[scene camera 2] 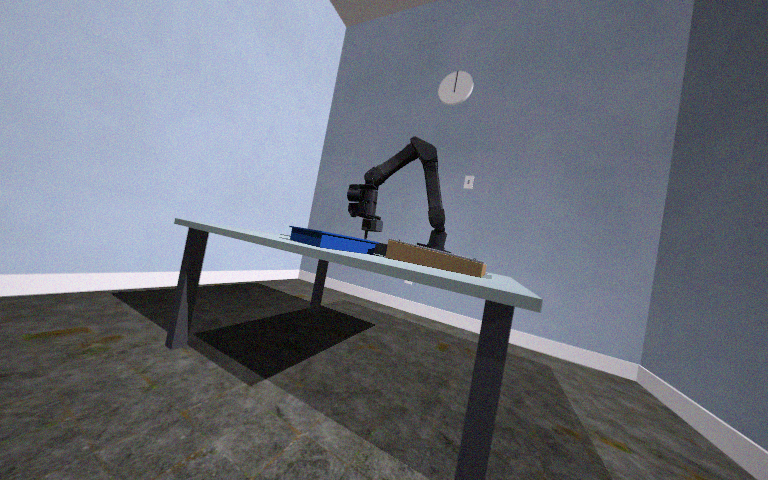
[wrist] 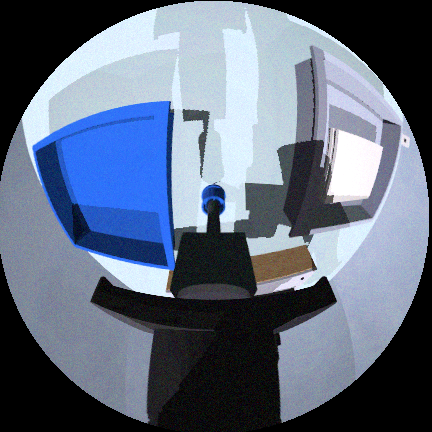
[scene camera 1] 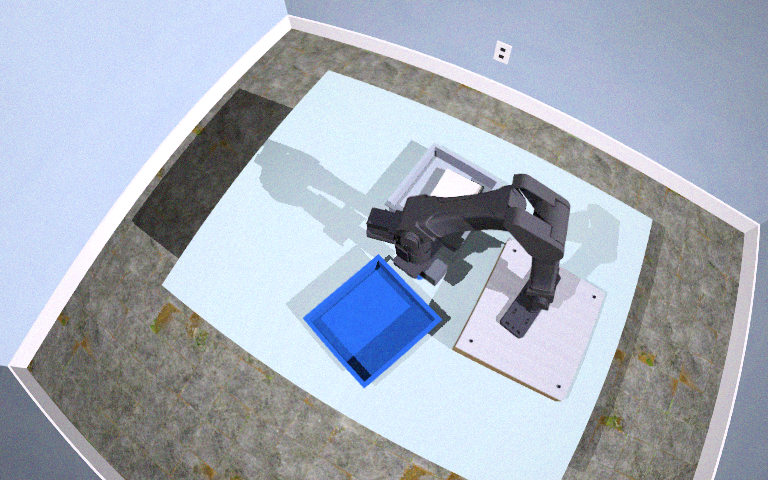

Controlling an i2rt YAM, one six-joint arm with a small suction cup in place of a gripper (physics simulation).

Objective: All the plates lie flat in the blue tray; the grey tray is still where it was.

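Frame: origin at the arm's base, x ahead, y left, z up, level; metres.
Seen in the pictures: hand, its tool point: (wrist: 213, 194); arm's base, origin of its link: (scene camera 2: 434, 250) (scene camera 1: 531, 299).
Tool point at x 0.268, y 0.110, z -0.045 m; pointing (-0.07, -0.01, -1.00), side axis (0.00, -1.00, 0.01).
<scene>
Offsets run from my tool point to a thing's top centre.
The blue tray @[dx +0.010, dy +0.170, dz +0.036 m] (scene camera 1: 362, 308) (scene camera 2: 346, 243) (wrist: 115, 172) stands on the table with no plates in it. The grey tray @[dx +0.082, dy -0.215, dz +0.036 m] (scene camera 1: 411, 176) (wrist: 320, 100) stands apart from it, partly behind the arm in scene camera 1. White square plates @[dx +0.064, dy -0.229, dz +0.011 m] (scene camera 1: 455, 182) (wrist: 356, 165) lie stacked in the grey tray; several thin edges show in the wrist view, but their number is unclear. My suction cup (scene camera 1: 419, 277) (scene camera 2: 366, 233) (wrist: 213, 200) is blue, points down and is low over the table between the two trays. Nothing hangs from it, so it is open.
The arm's base stands on a pale board (scene camera 1: 509, 362) (scene camera 2: 436, 259) (wrist: 282, 263) with a brown edge, beside the trays. The arm (scene camera 1: 470, 212) (scene camera 2: 396, 163) reaches over the near side of the grey tray. The pale table (scene camera 1: 237, 271) (scene camera 2: 249, 236) carries the trays and board.
</scene>
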